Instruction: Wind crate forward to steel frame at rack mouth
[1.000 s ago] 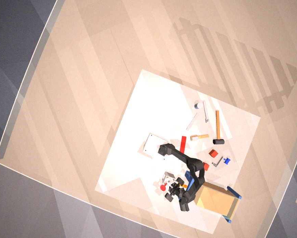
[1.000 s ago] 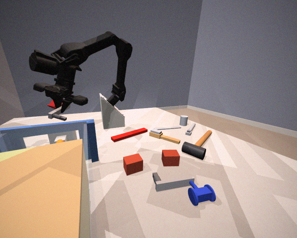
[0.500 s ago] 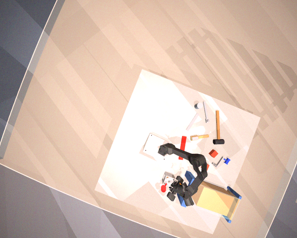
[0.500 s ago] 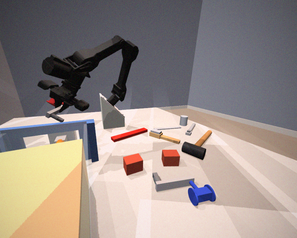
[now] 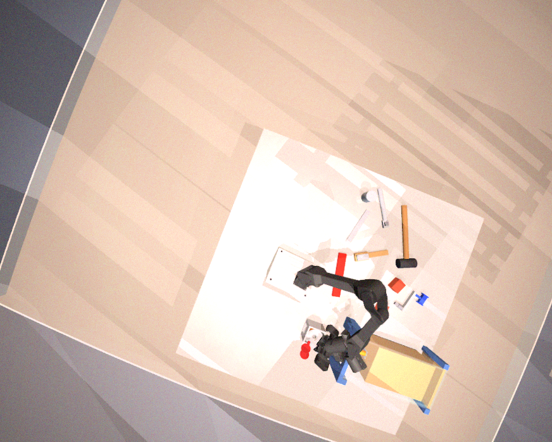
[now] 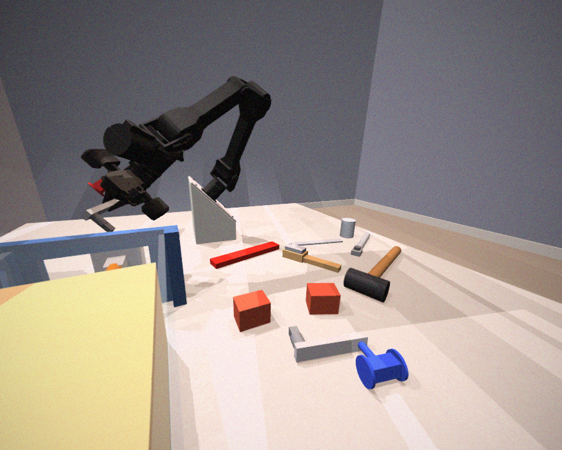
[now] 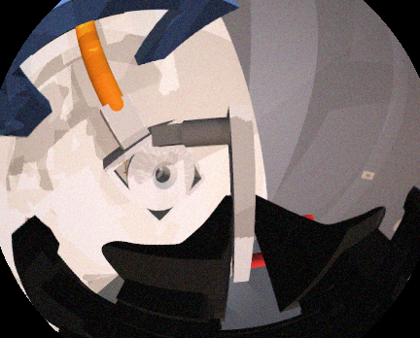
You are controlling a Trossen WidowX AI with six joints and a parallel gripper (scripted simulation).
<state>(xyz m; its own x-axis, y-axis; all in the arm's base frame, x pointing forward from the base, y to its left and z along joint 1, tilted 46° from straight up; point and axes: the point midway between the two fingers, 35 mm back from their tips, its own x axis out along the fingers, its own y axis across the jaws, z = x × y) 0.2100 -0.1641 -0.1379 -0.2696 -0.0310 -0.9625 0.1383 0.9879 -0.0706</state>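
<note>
Right now my gripper tip is 5 cm past the red knob and 4 cm below it. From my gripper tip the other things lie so: winch: 14 cm below; then blue steel frame: 17 cm ahead, 3 cm to the left, 7 cm below; then winch handle: 1 cm behind, 1 cm to the left, 1 cm above.
</note>
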